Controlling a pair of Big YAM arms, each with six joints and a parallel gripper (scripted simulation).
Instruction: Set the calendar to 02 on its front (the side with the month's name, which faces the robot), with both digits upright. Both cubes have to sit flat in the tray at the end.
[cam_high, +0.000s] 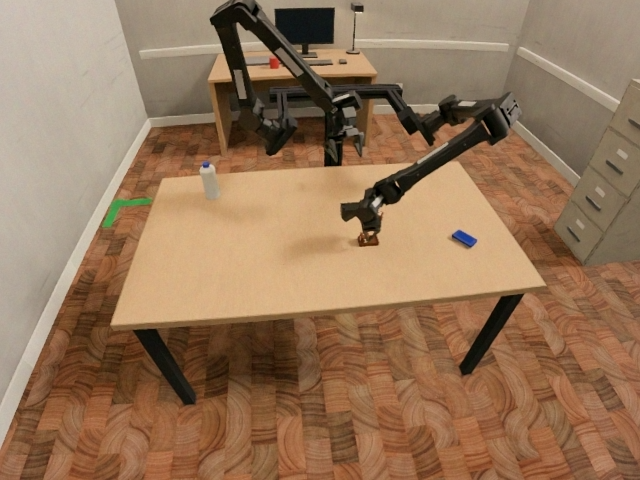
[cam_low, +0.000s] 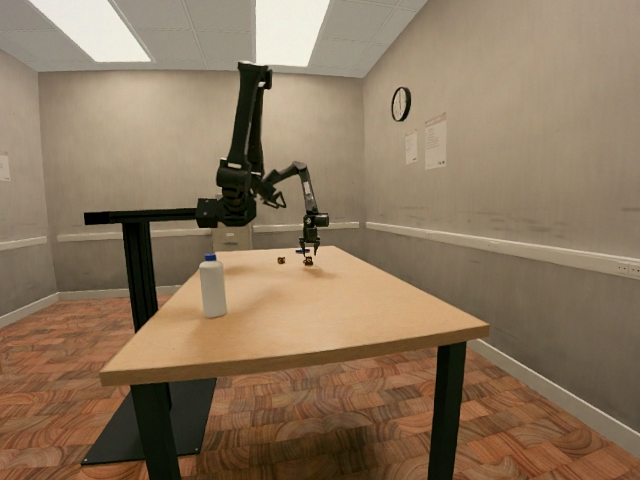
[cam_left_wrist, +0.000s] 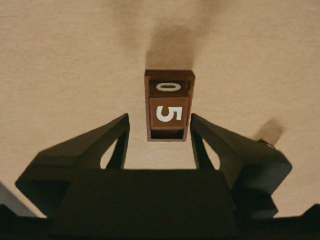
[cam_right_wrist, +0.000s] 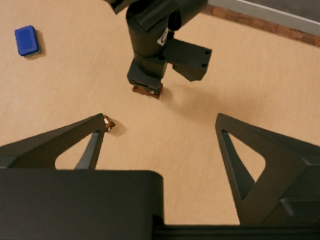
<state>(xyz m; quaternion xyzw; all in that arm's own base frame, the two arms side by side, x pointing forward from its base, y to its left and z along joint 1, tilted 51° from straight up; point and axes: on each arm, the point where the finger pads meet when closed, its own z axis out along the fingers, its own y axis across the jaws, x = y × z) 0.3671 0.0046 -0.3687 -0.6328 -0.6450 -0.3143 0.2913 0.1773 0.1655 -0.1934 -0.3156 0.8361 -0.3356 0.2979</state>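
The brown calendar tray lies 40 mm below my left hand, 10 mm to the left of it and 10 mm behind it. From my left hand the other things lie so: flat blue block (390 mm to the left, 40 mm below, 40 mm ahead).
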